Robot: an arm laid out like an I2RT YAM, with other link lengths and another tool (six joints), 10 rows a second.
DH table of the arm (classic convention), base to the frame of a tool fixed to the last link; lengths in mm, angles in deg. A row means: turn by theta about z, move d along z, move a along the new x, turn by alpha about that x. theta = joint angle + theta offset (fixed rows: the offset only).
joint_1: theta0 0; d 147.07; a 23.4; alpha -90
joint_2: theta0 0; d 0; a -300.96; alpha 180
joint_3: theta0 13.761; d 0; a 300.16; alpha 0
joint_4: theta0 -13.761; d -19.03; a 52.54; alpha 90
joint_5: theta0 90; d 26.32; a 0; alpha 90
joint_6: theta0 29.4; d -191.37; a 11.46; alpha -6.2
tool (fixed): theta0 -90; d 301.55; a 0; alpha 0
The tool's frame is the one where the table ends.
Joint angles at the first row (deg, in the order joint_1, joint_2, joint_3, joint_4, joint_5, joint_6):
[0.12, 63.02, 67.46, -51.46, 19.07, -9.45]
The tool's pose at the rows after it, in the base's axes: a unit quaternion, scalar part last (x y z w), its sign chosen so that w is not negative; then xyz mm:
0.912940, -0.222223, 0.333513, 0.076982, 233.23, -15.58, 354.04
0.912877, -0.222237, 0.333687, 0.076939, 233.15, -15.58, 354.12
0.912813, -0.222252, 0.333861, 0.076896, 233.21, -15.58, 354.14
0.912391, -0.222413, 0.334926, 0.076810, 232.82, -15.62, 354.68
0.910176, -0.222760, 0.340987, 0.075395, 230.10, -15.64, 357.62
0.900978, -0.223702, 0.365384, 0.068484, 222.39, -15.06, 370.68
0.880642, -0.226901, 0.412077, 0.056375, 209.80, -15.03, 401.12
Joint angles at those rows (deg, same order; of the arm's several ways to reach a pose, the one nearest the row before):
[0.12, 63.03, 67.46, -51.48, 19.07, -9.45]
[0.12, 63.00, 67.46, -51.48, 19.07, -9.45]
[0.12, 63.00, 67.46, -51.46, 19.07, -9.45]
[0.12, 62.89, 67.48, -51.46, 19.09, -9.45]
[0.12, 62.15, 67.53, -51.48, 19.09, -9.47]
[0.25, 59.92, 68.38, -51.48, 19.05, -9.45]
[0.27, 56.90, 71.79, -51.90, 19.05, -9.45]

